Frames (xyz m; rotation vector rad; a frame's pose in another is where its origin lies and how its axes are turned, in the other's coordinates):
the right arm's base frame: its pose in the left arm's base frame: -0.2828 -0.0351 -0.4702 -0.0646 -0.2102 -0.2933
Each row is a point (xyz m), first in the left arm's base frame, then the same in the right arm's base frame.
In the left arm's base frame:
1: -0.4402 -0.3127 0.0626
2: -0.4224 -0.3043 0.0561
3: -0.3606 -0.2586 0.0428
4: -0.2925 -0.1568 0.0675
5: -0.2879 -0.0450 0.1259
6: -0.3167 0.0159 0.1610
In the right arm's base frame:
1: 0.0450 -0.3288 0.5249
2: 0.0579 -0.3154 0.5159
3: 0.1000 -0.2531 0.4951
4: 0.1406 -0.1367 0.5154
5: 0.1261 -0.0304 0.5819
6: 0.0896 0.0181 0.6275

